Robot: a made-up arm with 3 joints. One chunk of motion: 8 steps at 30 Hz.
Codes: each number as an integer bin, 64 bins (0 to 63) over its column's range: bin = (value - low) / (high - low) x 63, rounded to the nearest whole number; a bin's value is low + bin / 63 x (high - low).
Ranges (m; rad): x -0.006..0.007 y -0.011..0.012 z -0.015..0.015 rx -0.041..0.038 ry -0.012..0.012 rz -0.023..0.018
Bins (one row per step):
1: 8 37 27 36 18 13
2: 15 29 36 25 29 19
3: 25 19 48 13 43 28
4: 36 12 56 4 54 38
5: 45 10 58 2 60 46
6: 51 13 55 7 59 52
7: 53 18 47 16 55 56
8: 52 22 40 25 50 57
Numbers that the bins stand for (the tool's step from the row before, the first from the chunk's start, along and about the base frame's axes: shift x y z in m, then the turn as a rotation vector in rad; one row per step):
1: -0.00435 0.00251 -0.00214 0.00414 -0.00514 -0.01454
2: -0.00290 -0.00041 0.00214 -0.00965 -0.00095 -0.01063
3: -0.00084 -0.00406 0.00786 -0.02470 0.00438 -0.00478
4: 0.00143 -0.00662 0.01167 -0.03598 0.00857 0.00173
5: 0.00329 -0.00735 0.01262 -0.03849 0.01086 0.00694
6: 0.00452 -0.00625 0.01119 -0.03222 0.01048 0.01084
7: 0.00494 -0.00443 0.00738 -0.02094 0.00895 0.01344
8: 0.00473 -0.00297 0.00405 -0.00965 0.00705 0.01410

